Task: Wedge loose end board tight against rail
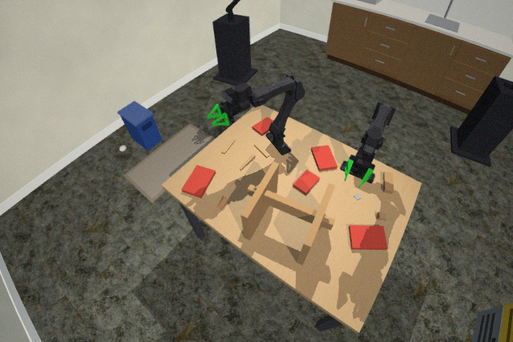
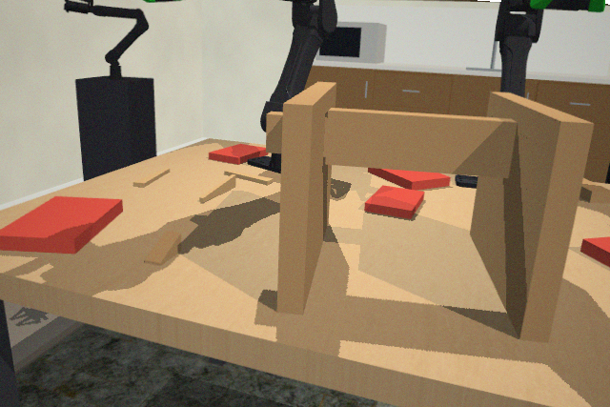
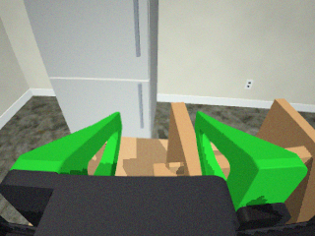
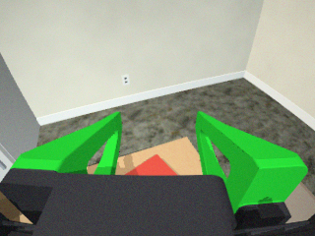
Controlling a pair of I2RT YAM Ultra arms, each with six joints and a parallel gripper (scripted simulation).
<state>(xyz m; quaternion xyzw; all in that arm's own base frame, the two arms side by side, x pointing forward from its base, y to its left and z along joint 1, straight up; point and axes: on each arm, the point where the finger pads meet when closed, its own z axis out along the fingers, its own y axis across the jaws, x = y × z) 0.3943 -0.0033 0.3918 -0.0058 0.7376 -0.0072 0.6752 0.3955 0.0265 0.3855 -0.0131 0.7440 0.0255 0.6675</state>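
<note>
The rail lies 46 cm to the left of my right hand, 21 cm below it and 13 cm ahead of it.
</note>
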